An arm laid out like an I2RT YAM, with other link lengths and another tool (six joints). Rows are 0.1 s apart.
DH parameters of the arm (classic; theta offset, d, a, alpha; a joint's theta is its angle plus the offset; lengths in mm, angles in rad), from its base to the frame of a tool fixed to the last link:
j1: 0 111.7 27 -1.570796
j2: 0 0 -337.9 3.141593
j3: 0.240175 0 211.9 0
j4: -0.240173 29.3 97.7 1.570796
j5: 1.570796 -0.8 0 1.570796
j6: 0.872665 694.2 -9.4 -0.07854
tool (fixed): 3.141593 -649.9 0 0
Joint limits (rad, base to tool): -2.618..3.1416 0..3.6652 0..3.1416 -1.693..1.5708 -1.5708..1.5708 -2.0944..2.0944
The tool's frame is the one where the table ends.
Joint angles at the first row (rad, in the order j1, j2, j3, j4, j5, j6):
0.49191, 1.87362, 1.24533, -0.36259, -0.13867, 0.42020
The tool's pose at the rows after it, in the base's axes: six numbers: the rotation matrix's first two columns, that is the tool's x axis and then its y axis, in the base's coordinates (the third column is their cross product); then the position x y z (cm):
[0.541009 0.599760 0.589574 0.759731 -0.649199 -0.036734 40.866 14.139 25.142]
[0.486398 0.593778 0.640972 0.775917 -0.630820 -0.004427 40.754 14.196 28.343]
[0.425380 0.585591 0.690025 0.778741 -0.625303 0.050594 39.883 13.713 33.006]
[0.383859 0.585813 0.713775 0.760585 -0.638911 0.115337 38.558 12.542 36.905]
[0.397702 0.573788 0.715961 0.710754 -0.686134 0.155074 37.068 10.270 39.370]
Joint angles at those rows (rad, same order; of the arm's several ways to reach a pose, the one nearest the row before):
0.48887, 1.85683, 1.25791, -0.36106, -0.17070, 0.41487
0.48887, 1.80990, 1.30981, -0.39160, -0.18024, 0.39274
0.48887, 1.73781, 1.38760, -0.46214, -0.16689, 0.37061
0.48238, 1.67028, 1.44713, -0.53159, -0.12645, 0.34734
0.45452, 1.60888, 1.47537, -0.59835, -0.07382, 0.34924

